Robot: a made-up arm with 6 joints.
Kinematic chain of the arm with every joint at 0, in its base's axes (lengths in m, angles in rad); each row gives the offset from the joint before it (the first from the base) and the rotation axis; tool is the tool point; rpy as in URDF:
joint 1: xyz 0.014 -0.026 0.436 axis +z
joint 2: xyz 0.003 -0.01 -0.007 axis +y
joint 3: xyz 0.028 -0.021 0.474 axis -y
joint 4: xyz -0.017 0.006 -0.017 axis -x
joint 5: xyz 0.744 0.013 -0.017 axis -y
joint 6: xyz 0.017 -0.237 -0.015 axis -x
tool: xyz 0.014 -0.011 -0.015 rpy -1.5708 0 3.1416
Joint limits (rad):
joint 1: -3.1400..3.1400
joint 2: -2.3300..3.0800
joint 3: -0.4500..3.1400
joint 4: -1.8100..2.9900
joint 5: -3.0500..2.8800
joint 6: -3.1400..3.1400
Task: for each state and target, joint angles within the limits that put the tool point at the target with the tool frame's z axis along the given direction. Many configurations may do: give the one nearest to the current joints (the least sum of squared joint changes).
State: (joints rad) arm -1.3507 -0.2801 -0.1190 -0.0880 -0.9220 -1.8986
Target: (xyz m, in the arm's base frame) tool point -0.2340 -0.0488 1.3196 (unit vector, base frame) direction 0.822 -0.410 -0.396
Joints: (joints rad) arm -1.9515 -0.9325 0.0810 -0.1713 -0.6085 -2.5968
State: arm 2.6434 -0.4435 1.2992 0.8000 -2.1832 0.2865
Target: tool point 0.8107 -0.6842 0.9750 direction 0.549 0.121 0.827
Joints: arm 2.1918 -0.8564 1.9417 0.2601 -2.6026 1.2468
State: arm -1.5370 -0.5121 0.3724 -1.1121 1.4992 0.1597
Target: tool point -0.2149 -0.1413 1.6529 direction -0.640 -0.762 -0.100
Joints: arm -0.9685 -0.2903 1.2880 -0.2891 1.3787 0.1041
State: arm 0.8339 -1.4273 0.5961 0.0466 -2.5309 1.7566
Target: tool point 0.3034 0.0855 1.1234 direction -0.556 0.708 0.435
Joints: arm 1.0360 -0.9625 -0.1425 -0.5658 -2.2086 2.4038
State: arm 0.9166 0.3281 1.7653 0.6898 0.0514 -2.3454
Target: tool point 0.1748 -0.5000 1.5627 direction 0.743 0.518 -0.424
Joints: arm 1.5767 -0.4287 1.3567 1.1598 -0.5531 -1.6501
